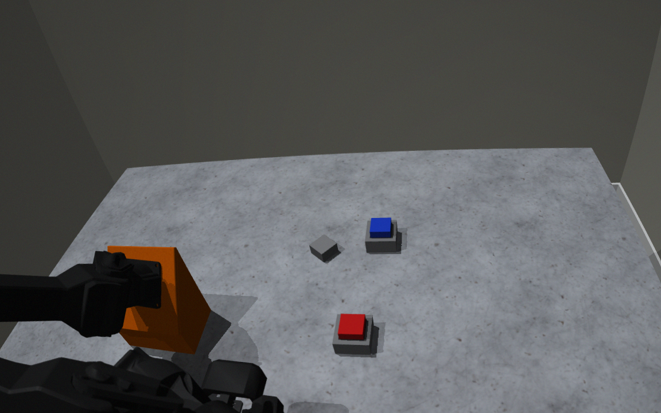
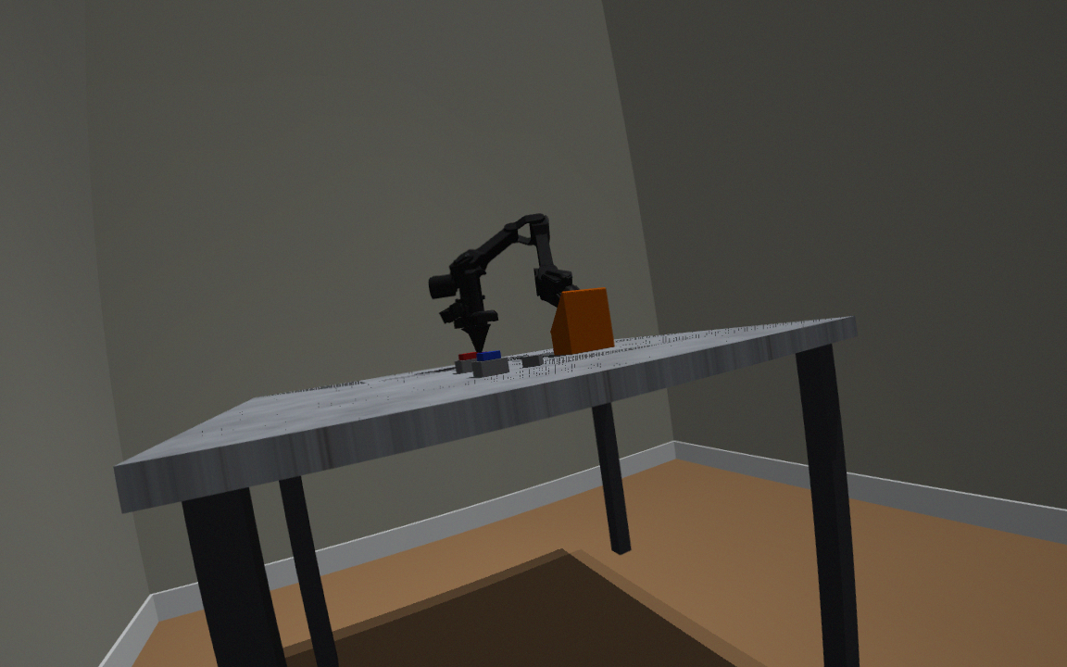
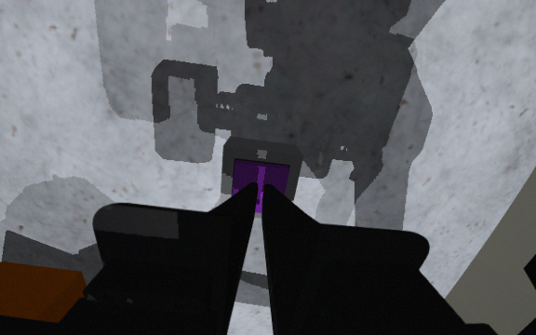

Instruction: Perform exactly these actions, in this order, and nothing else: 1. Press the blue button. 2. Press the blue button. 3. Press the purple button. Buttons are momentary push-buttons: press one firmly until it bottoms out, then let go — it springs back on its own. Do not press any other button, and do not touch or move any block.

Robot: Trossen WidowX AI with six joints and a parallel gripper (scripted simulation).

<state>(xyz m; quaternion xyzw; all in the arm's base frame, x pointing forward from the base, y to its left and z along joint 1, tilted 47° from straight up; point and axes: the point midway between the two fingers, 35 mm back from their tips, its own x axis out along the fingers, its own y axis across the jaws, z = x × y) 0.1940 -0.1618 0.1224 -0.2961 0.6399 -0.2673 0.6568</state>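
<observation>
Right now the purple button is 10 mm below my gripper tip. The rest, counted from my gripper tip: small grey block (20 mm ahead, 370 mm to the left, 20 mm below); then blue button (110 mm ahead, 400 mm to the left); then red button (90 mm ahead, 210 mm to the left).
</observation>
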